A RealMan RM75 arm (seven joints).
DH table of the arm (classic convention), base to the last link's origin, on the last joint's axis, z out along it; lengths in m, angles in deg. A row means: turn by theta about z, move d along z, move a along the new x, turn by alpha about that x. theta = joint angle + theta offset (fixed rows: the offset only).
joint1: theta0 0, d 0.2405, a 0, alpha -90
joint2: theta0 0, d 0, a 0, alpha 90
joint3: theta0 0, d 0.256, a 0, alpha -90
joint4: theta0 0, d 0, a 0, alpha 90
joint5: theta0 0, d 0.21, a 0, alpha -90
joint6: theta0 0, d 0, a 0, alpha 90
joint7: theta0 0, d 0.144, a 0, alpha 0
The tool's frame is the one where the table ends.
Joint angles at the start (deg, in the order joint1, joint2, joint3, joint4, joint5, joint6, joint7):
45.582 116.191 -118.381 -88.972 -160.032 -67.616 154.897
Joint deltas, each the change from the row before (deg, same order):
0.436 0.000 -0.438 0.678 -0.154 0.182 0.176
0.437 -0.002 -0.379 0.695 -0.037 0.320 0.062
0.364 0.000 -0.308 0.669 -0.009 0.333 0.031
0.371 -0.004 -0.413 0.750 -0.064 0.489 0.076
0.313 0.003 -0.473 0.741 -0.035 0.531 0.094
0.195 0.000 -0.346 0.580 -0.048 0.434 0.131
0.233 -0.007 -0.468 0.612 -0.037 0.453 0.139
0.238 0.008 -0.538 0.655 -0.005 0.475 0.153
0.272 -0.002 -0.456 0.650 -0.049 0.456 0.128
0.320 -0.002 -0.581 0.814 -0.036 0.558 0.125
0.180 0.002 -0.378 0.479 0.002 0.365 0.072
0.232 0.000 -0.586 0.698 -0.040 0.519 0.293
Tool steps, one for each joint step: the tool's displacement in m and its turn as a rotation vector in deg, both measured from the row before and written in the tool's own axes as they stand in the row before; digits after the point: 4 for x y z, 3 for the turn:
-0.0002 0.0006 0.0021 -0.012 0.376 -0.399
-0.0005 0.0004 0.0020 -0.021 0.214 -0.414
-0.0002 0.0003 0.0020 -0.026 0.191 -0.323
-0.0002 0.0004 0.0023 0.029 0.165 -0.375
-0.0001 0.0008 0.0024 -0.024 0.142 -0.357
0.0002 0.0006 0.0019 0.001 0.124 -0.172
0.0001 0.0010 0.0021 -0.037 0.143 -0.291
0.0001 0.0014 0.0023 -0.097 0.151 -0.316
0.0001 0.0008 0.0021 -0.008 0.159 -0.318
0.0002 0.0012 0.0027 -0.043 0.216 -0.418
0.0001 0.0009 0.0016 -0.046 0.094 -0.263
0.0004 0.0014 0.0024 -0.058 0.189 -0.225

